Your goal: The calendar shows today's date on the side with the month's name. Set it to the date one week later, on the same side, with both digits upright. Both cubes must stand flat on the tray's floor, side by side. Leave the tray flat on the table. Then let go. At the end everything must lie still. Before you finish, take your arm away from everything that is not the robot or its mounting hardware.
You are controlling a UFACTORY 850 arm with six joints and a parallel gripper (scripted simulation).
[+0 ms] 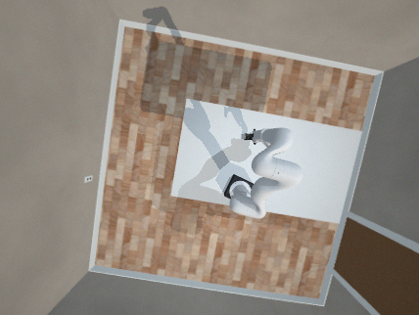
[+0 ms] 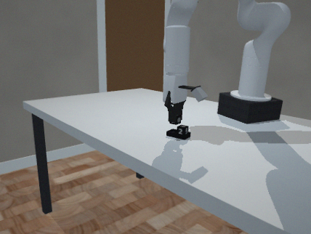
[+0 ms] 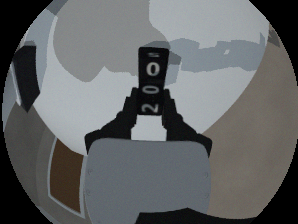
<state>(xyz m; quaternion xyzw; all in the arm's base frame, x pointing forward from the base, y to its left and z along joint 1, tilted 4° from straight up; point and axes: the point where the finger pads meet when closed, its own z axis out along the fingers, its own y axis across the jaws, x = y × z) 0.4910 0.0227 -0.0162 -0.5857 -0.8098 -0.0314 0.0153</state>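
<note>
Right now my hand is 2 cm to the right of the black calendar tray and 7 cm above it.
</note>
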